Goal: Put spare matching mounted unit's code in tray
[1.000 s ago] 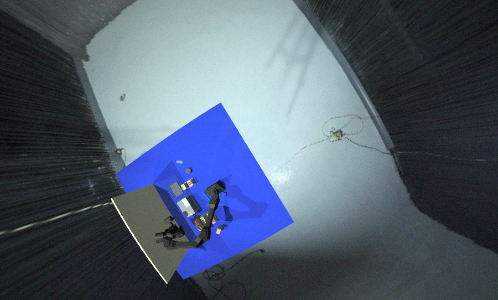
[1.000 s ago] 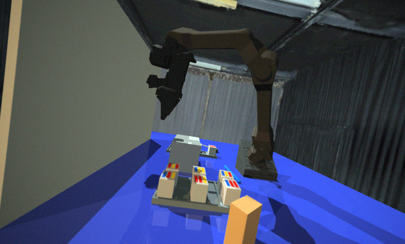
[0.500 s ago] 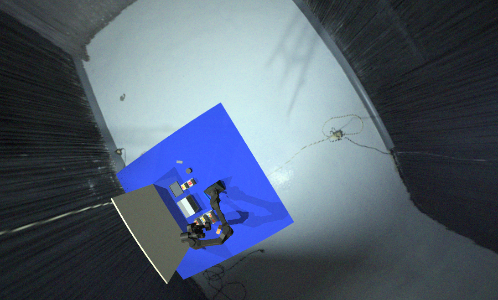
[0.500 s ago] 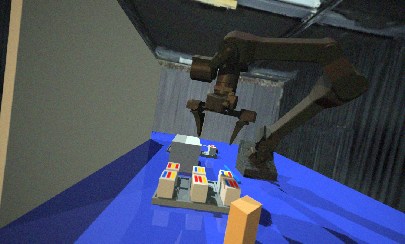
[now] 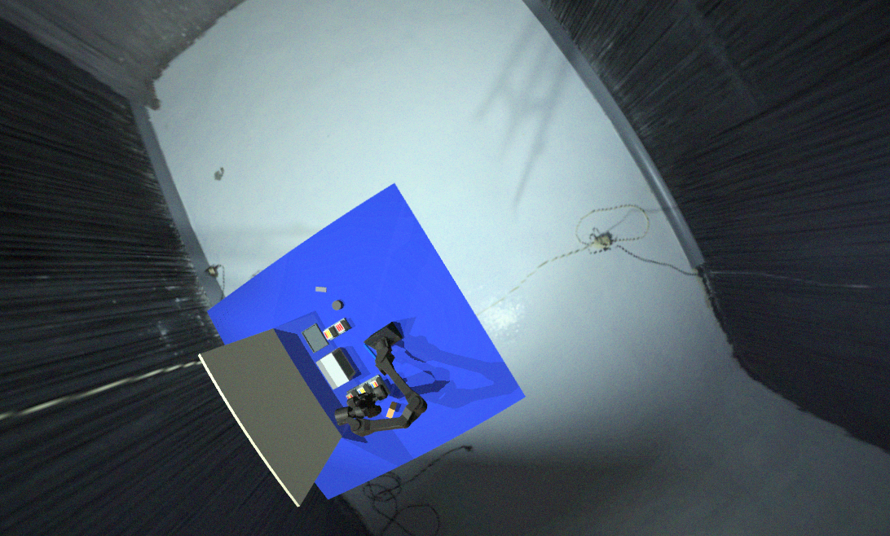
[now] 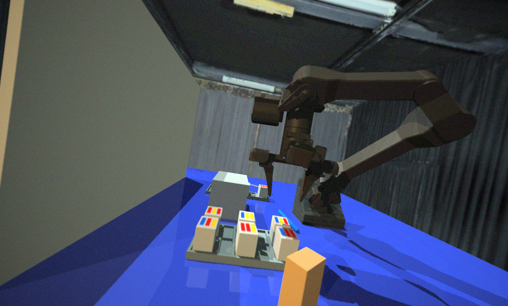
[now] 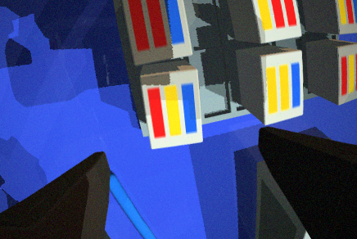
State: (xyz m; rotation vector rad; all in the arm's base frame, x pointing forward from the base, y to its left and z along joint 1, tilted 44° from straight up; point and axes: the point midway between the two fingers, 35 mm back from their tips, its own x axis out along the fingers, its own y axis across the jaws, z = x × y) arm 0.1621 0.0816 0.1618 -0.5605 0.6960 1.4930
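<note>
Now: the flat grey tray 360 mm to the right of my gripper tip, 170 mm ahead of it and 100 mm below it. Also, from my gripper tip: thin blue stick (130 mm to the right, 100 mm below, 60 mm behind); then grey rack (90 mm below, 70 mm ahead, 30 mm to the left); then grey mounted unit (160 mm to the right, 130 mm ahead, 50 mm below).
</note>
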